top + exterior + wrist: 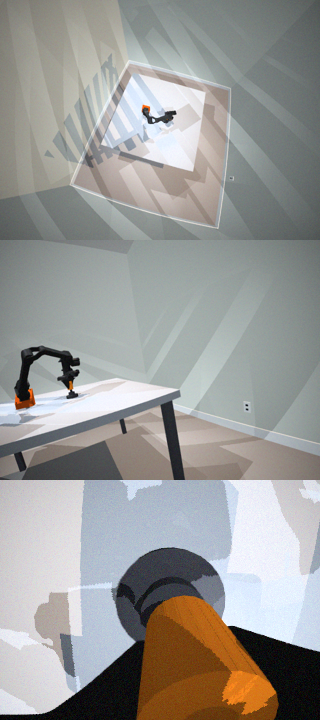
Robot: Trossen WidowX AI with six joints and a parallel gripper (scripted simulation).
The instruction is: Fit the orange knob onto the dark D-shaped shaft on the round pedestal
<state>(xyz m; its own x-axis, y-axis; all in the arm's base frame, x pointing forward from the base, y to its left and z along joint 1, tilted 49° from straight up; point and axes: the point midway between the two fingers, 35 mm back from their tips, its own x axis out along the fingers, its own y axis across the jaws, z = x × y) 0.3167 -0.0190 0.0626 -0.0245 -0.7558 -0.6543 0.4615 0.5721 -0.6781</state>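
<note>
My gripper tip is 2 cm below the orange knob. Also, from my gripper tip: dark round pedestal: 4 cm below.
</note>
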